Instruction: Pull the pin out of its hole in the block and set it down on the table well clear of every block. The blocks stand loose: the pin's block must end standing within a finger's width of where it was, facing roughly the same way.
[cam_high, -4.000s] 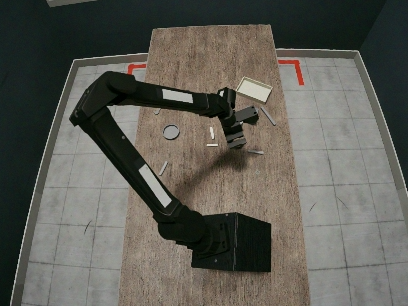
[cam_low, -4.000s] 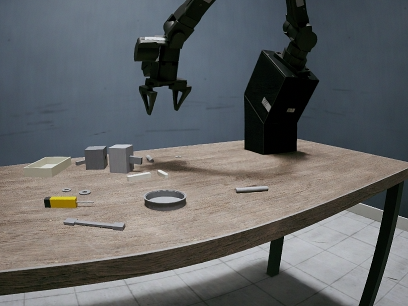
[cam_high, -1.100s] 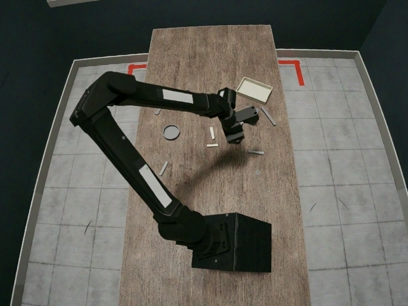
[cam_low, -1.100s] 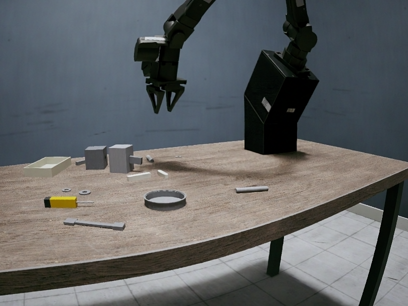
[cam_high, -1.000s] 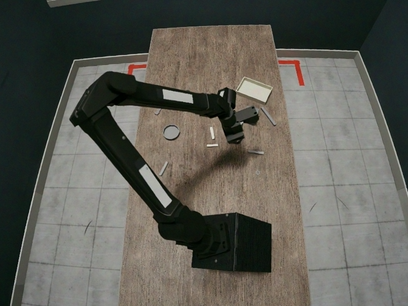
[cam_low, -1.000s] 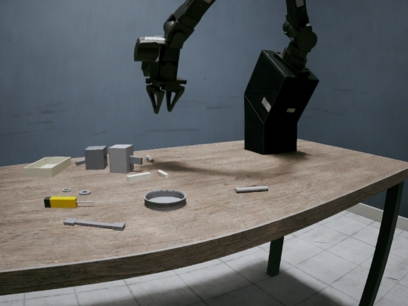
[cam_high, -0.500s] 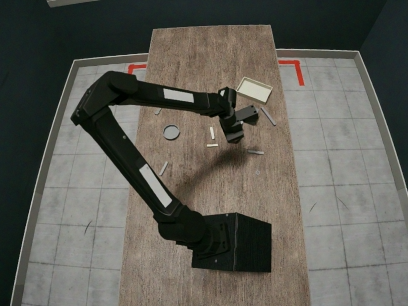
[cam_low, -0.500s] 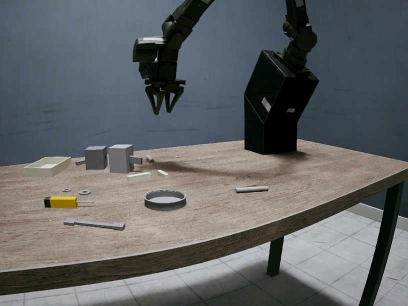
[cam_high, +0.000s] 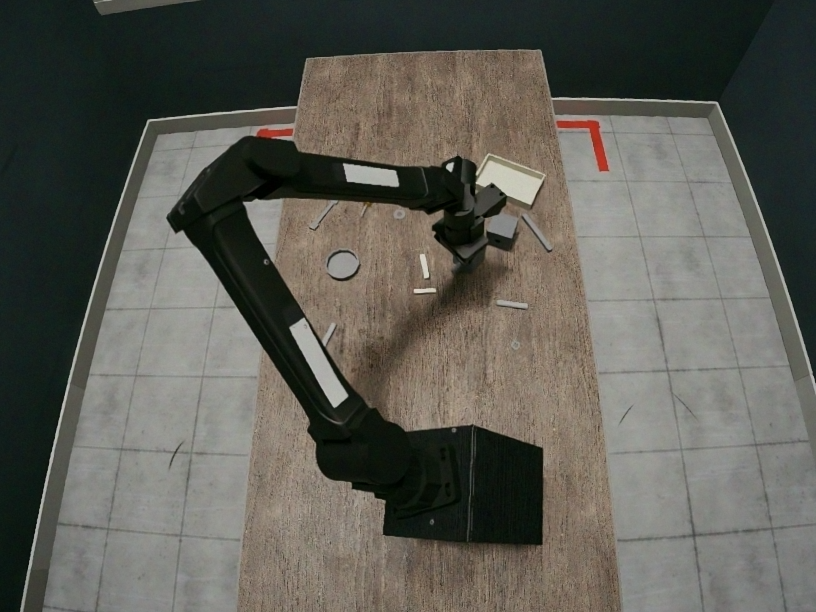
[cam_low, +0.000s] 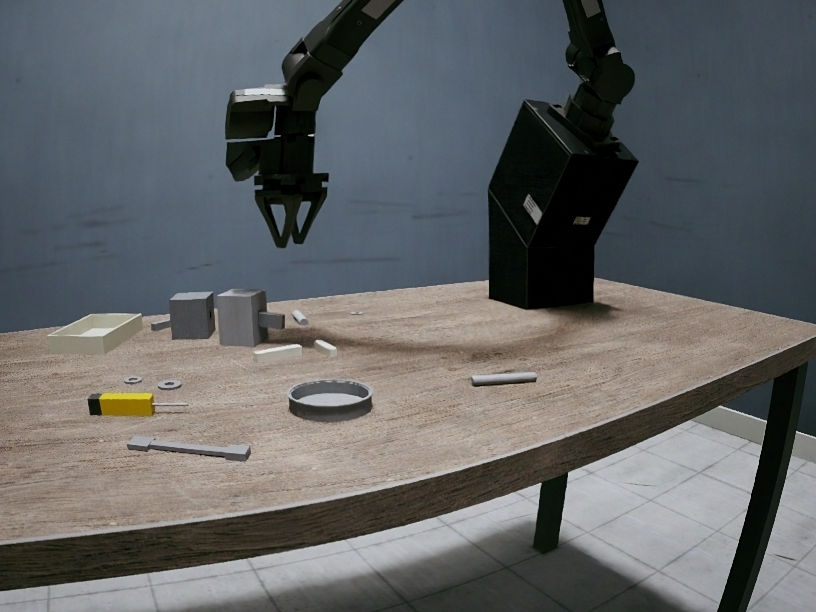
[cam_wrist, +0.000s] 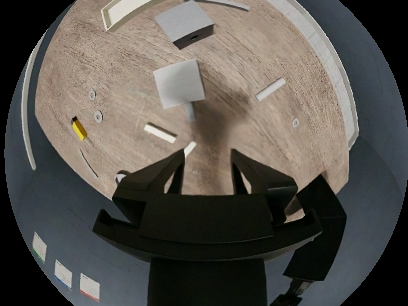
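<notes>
My gripper is now 11 cm above the grey pin, 4 cm short of it and 1 cm to the left of it. Also, from my hand: grey ring dish 27 cm to the left, 13 cm below, 9 cm ahead; then darker grey block 12 cm to the right, 11 cm below, 11 cm ahead; then light grey block 10 cm below, 6 cm ahead, 3 cm to the right.
</notes>
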